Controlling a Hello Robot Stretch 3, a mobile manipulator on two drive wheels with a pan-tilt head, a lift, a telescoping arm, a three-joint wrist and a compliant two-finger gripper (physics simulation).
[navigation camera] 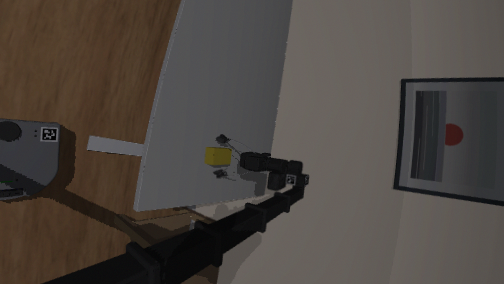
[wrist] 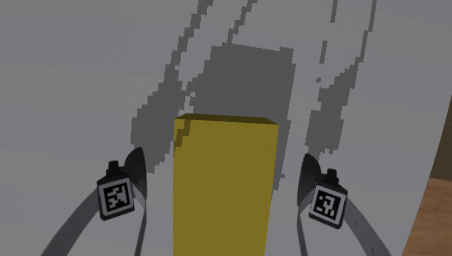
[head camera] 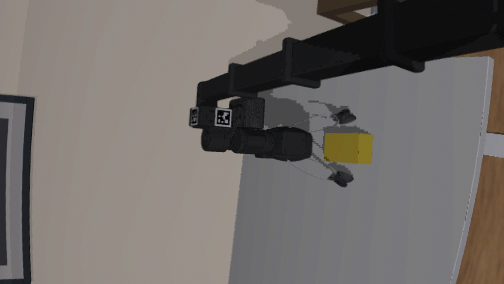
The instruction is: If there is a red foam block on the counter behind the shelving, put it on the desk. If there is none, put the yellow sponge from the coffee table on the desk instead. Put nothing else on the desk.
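Frame: origin at the robot's base, x ahead, y left, z up, level; millimetres.
Seen in the pictures: gripper, between the fingertips: (wrist: 222,169) (head camera: 352,148); robot's base, origin of its link: (navigation camera: 8,130).
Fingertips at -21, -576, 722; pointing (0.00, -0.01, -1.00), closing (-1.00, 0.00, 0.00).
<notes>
Offsets run from my fingertips to a thing's top centre, as dx, dy, dz. "spot": to the spot under its first point. Level surfaces: height alone.
The yellow sponge @[+0, +6, +43] (head camera: 362,149) (navigation camera: 214,156) (wrist: 225,215) appears to stand on the grey-white desk top @[dz -2] (head camera: 400,215) (navigation camera: 215,65) (wrist: 60,110); its underside is hidden. My gripper (head camera: 344,147) (navigation camera: 221,156) (wrist: 222,169) is open around it, one finger on each side. In the wrist view a gap shows between each fingertip and the sponge. The lower part of the sponge is cut off by that view's edge. No red foam block shows in these views.
My arm (head camera: 340,52) (navigation camera: 185,245) reaches over one end of the desk. A brown wooden piece @[spot: -514, -291, -277] (head camera: 345,7) stands past that end. The wall behind bears a framed picture (head camera: 27,190) (navigation camera: 398,135). My base (navigation camera: 37,160) is on the wooden floor @[dz -722] (navigation camera: 90,60) in front.
</notes>
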